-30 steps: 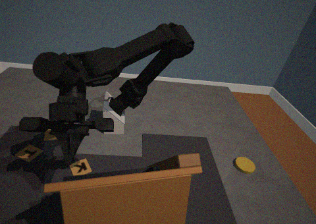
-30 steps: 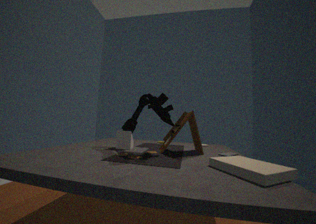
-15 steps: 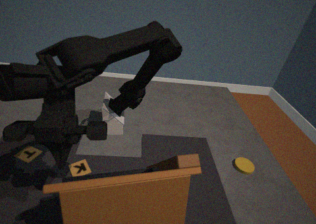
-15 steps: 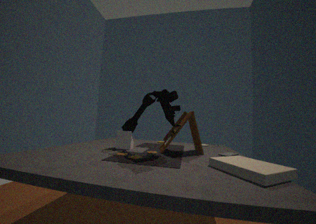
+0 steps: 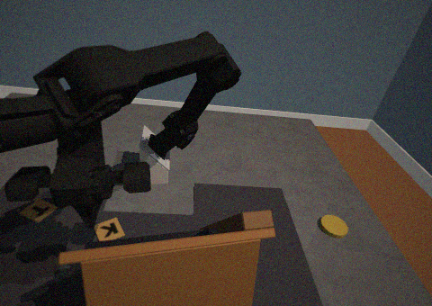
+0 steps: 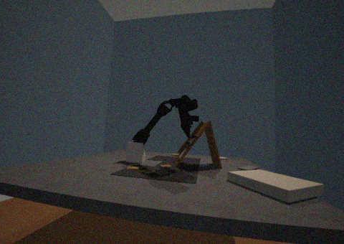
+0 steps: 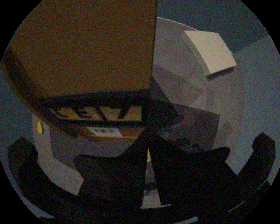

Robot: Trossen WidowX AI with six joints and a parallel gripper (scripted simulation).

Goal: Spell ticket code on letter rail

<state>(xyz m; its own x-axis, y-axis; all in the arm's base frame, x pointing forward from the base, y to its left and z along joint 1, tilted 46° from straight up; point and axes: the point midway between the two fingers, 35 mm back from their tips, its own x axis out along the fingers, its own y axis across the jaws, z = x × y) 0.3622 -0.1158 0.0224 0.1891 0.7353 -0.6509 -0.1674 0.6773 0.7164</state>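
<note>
Right now the ticket is 4 cm behind my gripper tip, 9 cm to the left of it and 10 cm below it. From my gripper tip the other things lie so: dark mat (16 cm behind, 6 cm to the left, 18 cm below); then tile (28 cm behind, 16 cm to the right, 18 cm below); then long white slab (36 cm ahead, 28 cm to the right, 16 cm below).
</note>
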